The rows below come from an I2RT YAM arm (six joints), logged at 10 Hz.
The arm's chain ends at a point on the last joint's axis. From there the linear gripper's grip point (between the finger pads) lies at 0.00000 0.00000 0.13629 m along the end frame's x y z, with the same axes.
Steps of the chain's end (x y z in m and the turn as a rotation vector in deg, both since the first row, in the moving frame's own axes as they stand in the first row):
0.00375, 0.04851, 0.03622, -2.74, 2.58, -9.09
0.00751, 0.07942, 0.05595, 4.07, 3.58, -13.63
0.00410, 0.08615, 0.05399, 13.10, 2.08, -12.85
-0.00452, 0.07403, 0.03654, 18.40, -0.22, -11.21
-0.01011, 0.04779, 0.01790, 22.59, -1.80, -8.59
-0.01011, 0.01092, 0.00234, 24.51, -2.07, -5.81
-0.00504, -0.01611, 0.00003, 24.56, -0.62, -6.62
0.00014, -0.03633, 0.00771, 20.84, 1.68, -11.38
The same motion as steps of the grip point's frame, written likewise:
0.01037, 0.05451, 0.03593, -2.74, 2.58, -9.09
0.01479, 0.06884, 0.05534, 4.07, 3.58, -13.63
0.00550, 0.05498, 0.05037, 13.10, 2.08, -12.85
-0.00926, 0.03134, 0.02959, 18.40, -0.22, -11.21
-0.01823, -0.00404, 0.00740, 22.59, -1.80, -8.59
-0.01778, -0.04526, -0.01002, 24.51, -2.07, -5.81
-0.00979, -0.07255, -0.01229, 24.56, -0.62, -6.62
-0.00083, -0.08488, -0.00123, 20.84, 1.68, -11.38

